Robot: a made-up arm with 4 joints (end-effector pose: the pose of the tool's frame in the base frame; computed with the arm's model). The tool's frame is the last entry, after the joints.
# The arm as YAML. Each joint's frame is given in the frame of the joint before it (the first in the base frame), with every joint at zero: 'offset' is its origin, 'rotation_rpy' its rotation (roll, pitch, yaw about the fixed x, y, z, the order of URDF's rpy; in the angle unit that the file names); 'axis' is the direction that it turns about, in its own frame. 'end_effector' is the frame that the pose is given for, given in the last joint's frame.
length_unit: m
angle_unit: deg
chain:
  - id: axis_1
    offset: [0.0, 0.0, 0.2]
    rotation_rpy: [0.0, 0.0, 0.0]
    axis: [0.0, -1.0, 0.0]
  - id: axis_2
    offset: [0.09, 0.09, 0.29]
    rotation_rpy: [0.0, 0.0, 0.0]
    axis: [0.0, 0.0, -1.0]
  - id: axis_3
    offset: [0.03, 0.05, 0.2]
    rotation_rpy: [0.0, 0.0, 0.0]
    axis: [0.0, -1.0, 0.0]
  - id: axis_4
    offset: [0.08, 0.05, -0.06]
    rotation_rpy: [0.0, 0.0, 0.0]
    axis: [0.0, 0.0, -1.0]
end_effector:
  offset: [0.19, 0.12, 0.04]
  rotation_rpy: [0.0, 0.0, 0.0]
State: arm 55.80 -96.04 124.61 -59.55
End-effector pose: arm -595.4 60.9 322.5 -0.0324 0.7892 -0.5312 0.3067
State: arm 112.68 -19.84 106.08 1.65
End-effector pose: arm -696.6 282.8 -99.5 -0.0035 0.9293 -0.1767 0.3244
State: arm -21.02 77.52 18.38 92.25
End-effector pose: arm 232.7 -144.2 680.2 -0.1592 -0.1397 -0.9705 0.1154
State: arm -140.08 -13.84 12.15 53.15
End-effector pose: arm 39.1 185.3 -460.3 -0.2944 0.8501 -0.1691 0.4026
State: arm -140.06 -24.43 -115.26 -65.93
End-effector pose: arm 331.4 380.0 -116.2 -0.4591 -0.6244 0.1515 0.6134
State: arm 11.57 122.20 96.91 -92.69
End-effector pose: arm 205.6 -108.6 695.3 -0.6933 0.1586 -0.2400 0.6607
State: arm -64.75 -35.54 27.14 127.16
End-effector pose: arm 553.7 43.4 198.1 -0.1773 0.3330 -0.7129 0.5912
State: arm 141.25 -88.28 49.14 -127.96
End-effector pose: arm -168.3 54.4 -148.9 0.8622 -0.1371 -0.1536 0.4628
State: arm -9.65 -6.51 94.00 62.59
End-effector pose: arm 248.6 80.2 933.4 0.3863 -0.5496 -0.3544 0.6505
